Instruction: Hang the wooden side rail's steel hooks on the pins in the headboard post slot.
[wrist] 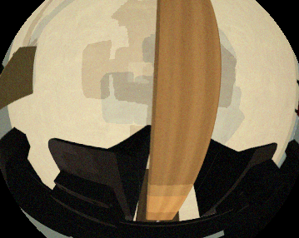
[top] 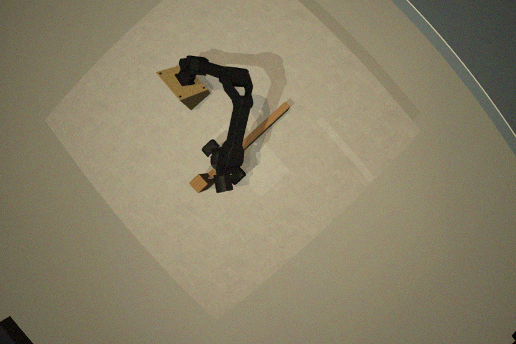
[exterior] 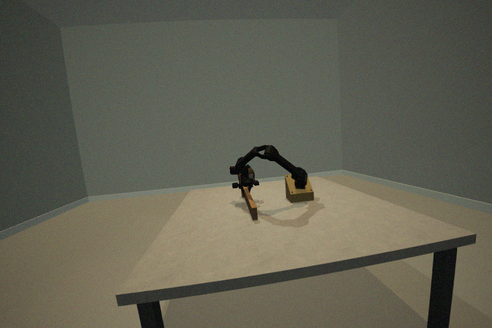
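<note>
Right now my gripper tip is 110 mm to the left of the headboard post, 40 mm below it and 20 mm short of it.
</note>
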